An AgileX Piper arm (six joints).
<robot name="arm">
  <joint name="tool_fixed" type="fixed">
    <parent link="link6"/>
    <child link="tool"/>
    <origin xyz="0 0 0"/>
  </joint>
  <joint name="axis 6" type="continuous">
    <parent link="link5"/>
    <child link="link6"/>
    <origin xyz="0 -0.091 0" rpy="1.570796 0 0"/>
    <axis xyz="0 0 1"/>
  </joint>
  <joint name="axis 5" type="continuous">
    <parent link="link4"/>
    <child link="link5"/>
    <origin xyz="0 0 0" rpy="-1.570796 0 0"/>
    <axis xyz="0 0 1"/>
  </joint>
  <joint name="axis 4" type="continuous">
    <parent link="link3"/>
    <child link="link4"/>
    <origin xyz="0.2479 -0.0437 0" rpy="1.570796 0 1.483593"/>
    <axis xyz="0 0 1"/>
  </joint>
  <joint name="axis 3" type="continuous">
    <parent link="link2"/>
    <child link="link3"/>
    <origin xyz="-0.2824 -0.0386 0"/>
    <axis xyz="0 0 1"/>
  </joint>
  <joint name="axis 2" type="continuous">
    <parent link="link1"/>
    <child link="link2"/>
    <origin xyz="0 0 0" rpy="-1.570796 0 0"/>
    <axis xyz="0 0 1"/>
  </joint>
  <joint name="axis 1" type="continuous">
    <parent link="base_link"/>
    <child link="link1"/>
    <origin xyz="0 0 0.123"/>
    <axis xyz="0 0 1"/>
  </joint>
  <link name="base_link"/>
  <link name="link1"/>
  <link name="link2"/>
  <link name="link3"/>
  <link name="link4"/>
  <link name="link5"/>
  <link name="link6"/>
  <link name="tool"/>
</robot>
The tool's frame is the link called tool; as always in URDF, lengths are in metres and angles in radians. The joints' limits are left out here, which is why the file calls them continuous.
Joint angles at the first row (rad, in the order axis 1, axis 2, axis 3, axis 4, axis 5, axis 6):
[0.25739 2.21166 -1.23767 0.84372 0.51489 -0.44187]
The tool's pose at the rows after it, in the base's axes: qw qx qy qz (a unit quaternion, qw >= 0); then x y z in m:
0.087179 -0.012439 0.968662 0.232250 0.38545 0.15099 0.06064
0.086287 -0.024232 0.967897 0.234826 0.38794 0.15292 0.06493
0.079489 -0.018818 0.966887 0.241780 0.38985 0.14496 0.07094
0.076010 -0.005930 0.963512 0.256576 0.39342 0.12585 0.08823
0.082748 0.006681 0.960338 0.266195 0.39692 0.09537 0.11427
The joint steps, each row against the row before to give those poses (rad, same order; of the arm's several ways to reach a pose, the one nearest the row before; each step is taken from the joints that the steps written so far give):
[0.03076 0.04124 -0.05846 -0.00530 0.03267 0.00860]
[0.00095 -0.00145 -0.01961 -0.01760 0.02324 0.00199]
[-0.02431 -0.01263 -0.00373 -0.00514 0.03775 0.00452]
[-0.05554 -0.04117 -0.00003 -0.00181 0.06726 0.00027]
[-0.08186 -0.06441 0.00005 -0.02409 0.07668 0.00111]

